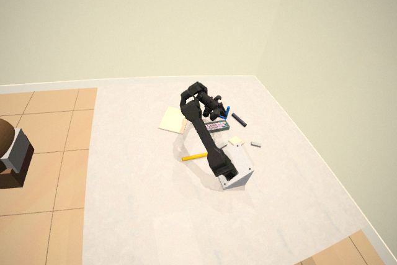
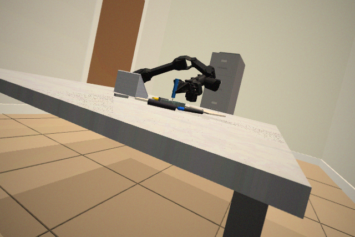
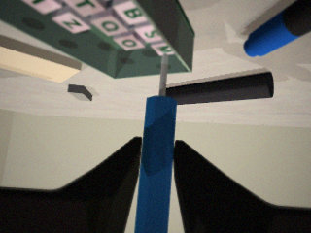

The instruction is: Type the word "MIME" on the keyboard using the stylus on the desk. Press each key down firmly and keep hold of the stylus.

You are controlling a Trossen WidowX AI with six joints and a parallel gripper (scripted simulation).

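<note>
Now: the blue-capped pen 80 mm ahead of my gripper tip and 70 mm below it. The rest, counted from my gripper tip: blue stylus: 10 mm below; then small tan card: 150 mm behind, 10 mm to the right, 70 mm below; then black cylinder: 110 mm to the right, 60 mm below.
</note>
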